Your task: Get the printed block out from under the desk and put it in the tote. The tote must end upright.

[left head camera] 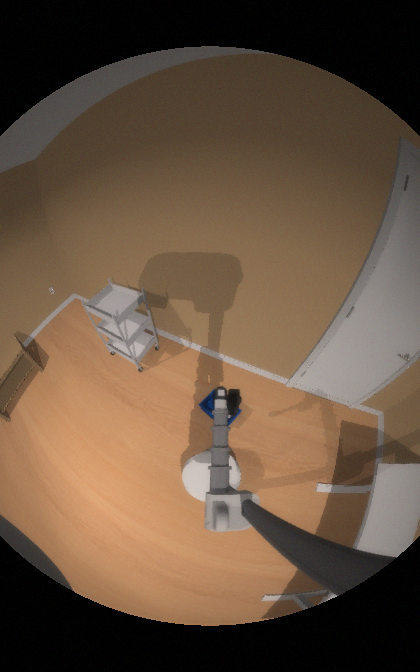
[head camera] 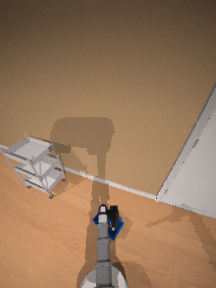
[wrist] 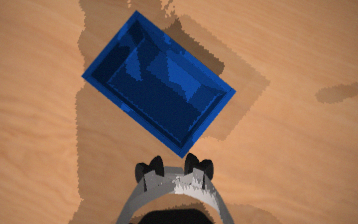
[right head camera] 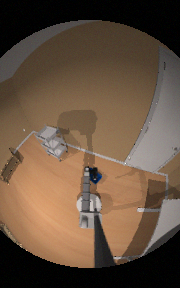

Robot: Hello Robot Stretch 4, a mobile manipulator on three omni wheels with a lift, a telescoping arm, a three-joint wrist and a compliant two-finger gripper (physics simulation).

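Places are measured from the robot's base along level axes (x ahead, y left, z up), in metres.
Where they show: gripper, fingertip midpoint: (left head camera: 227,415) (head camera: 113,228) (wrist: 174,167) (right head camera: 94,178); robot's base, link origin: (right head camera: 89,203).
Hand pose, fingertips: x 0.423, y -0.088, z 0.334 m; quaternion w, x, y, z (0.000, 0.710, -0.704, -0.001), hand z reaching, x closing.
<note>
Each offset is from my fingertips to the top centre of the thing. "spot": to the spot under its first point. Level surfaces: height alone.
The blue tote {dy +0.032, dx +0.133, dz -0.242 m} (head camera: 120,231) (left head camera: 205,404) (right head camera: 98,179) (wrist: 160,102) stands upright on the floor, its inside facing up in the wrist view, with no block visible in it. My gripper (wrist: 174,167) is above the floor beside the tote's near corner, low in the wrist view. Its black fingertips are a little apart, closed on a grey piece, the printed block {dy +0.002, dx -0.008, dz +0.035 m} (wrist: 174,170), whose lower part blends with the grey fingers. In the head views my arm and dark wrist cover part of the tote. The white desk {dz +0.359 m} (left head camera: 392,505) (right head camera: 165,227) is at the right.
A white three-shelf cart {spot: dy +0.962, dx +0.764, dz +0.301 m} (head camera: 31,149) (left head camera: 116,301) (right head camera: 48,132) stands against the wall, left of the tote. A white door (head camera: 200,175) (left head camera: 370,300) (right head camera: 157,120) is at the right. The wall runs behind the tote. A wooden rack shows at the far left.
</note>
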